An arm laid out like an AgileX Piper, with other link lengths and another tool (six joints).
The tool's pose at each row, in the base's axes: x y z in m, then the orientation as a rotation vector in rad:
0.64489 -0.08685 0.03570 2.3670 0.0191 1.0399
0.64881 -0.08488 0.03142 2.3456 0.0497 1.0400
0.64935 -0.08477 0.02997 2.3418 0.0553 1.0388
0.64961 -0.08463 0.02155 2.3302 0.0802 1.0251
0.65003 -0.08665 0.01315 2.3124 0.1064 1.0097
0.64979 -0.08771 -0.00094 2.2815 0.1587 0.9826
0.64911 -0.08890 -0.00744 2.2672 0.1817 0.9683
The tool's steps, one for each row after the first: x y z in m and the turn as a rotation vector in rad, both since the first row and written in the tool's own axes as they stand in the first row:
0.00029 -0.00455 0.00410 -0.0095 0.0124 -0.0263
-0.00029 -0.00546 0.00521 -0.0114 0.0139 -0.0315
-0.00577 -0.00975 0.00996 -0.0177 0.0133 -0.0559
-0.01162 -0.01222 0.01583 -0.0292 0.0136 -0.0837
-0.02157 -0.01816 0.02392 -0.0462 0.0154 -0.1367
-0.02671 -0.02019 0.02760 -0.0546 0.0148 -0.1612

